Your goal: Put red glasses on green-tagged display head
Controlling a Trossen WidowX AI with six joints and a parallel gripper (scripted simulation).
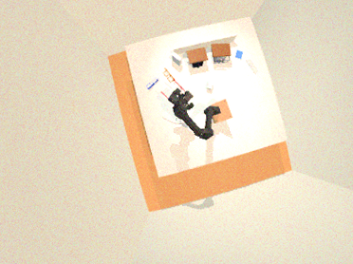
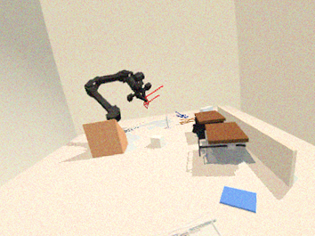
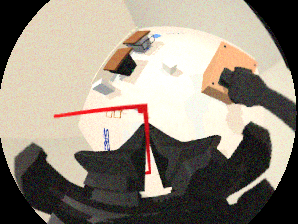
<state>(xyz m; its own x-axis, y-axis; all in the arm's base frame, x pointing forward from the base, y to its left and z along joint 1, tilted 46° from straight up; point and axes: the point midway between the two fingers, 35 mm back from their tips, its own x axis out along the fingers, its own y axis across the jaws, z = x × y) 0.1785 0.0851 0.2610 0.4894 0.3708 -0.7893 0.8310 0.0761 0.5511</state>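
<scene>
Right now my gripper tip is 280 mm to the left of the white block, 170 mm above it and 50 mm short of it. The rest, counted from my gripper tip: blue card 670 mm to the right, 250 mm ahead, 190 mm below; low white wall panel 420 mm ahead, 360 mm to the right, 140 mm below.
</scene>
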